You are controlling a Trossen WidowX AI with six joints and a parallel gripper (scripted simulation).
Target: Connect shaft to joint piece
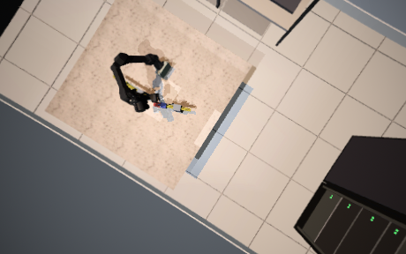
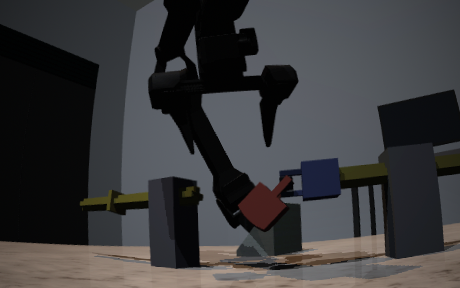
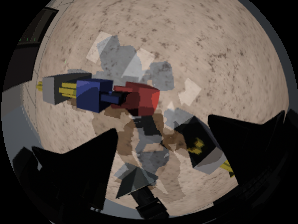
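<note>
The red square joint piece lies 2 cm behind my gripper tip, 4 cm to the left of it and 7 cm below it.
</note>
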